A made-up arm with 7 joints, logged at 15 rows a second.
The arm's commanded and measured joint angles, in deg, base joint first. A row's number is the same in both.
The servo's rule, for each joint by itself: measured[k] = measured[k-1] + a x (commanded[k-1-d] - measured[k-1]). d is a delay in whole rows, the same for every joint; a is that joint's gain. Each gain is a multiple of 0.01, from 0.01 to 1. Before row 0 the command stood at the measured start. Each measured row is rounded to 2 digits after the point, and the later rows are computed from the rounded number. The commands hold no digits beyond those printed.
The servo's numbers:
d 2
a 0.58 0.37 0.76 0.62 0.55 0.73 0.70
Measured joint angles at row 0:
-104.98 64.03 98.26 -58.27 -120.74 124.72 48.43
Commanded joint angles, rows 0 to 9:
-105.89 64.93 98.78 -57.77 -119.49 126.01 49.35
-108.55 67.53 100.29 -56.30 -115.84 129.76 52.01
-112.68 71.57 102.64 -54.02 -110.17 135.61 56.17
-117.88 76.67 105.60 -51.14 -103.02 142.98 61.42
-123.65 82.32 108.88 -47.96 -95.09 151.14 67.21
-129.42 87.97 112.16 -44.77 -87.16 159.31 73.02
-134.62 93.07 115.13 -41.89 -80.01 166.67 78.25
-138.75 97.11 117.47 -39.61 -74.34 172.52 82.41
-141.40 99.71 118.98 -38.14 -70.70 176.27 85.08
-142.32 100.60 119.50 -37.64 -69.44 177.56 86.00
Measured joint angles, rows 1 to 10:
-104.98 64.03 98.26 -58.27 -120.74 124.72 48.43
-104.98 64.03 98.26 -58.27 -120.74 124.72 48.43
-105.51 64.36 98.66 -57.96 -120.05 125.66 49.07
-107.27 65.53 99.90 -56.93 -117.73 128.65 51.13
-110.41 67.76 101.98 -55.13 -113.57 133.73 54.66
-114.74 71.06 104.73 -52.66 -107.77 140.48 59.39
-119.91 75.23 107.88 -49.75 -100.80 148.26 64.86
-125.43 79.94 111.13 -46.66 -93.30 156.33 70.57
-130.76 84.80 114.17 -43.70 -85.99 163.88 75.95
-135.39 89.35 116.68 -41.16 -79.58 170.19 80.47

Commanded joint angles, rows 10 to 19:
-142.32 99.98 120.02 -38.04 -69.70 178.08 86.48
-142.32 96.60 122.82 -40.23 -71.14 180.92 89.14
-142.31 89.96 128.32 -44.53 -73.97 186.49 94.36
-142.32 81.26 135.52 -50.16 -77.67 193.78 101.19
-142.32 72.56 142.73 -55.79 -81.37 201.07 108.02
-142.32 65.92 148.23 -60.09 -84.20 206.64 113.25
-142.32 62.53 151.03 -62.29 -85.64 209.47 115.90
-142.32 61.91 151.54 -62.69 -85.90 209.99 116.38
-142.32 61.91 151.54 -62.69 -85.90 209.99 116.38
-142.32 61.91 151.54 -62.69 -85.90 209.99 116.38
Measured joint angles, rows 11 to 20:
-138.88 93.18 118.43 -39.29 -74.70 174.63 83.70
-140.88 95.93 119.24 -38.27 -71.81 176.77 85.31
-141.72 97.43 119.83 -38.13 -70.65 177.73 86.13
-142.07 97.12 122.10 -39.43 -70.92 180.06 88.24
-142.21 94.47 126.83 -42.59 -72.60 184.75 92.52
-142.27 89.58 133.43 -47.28 -75.39 191.34 98.59
-142.30 83.28 140.50 -52.56 -78.68 198.44 105.19
-142.31 76.86 146.37 -57.23 -81.72 204.43 110.83
-142.32 71.56 149.91 -60.37 -83.88 208.11 114.38
-142.32 67.99 151.15 -61.81 -84.99 209.48 115.78

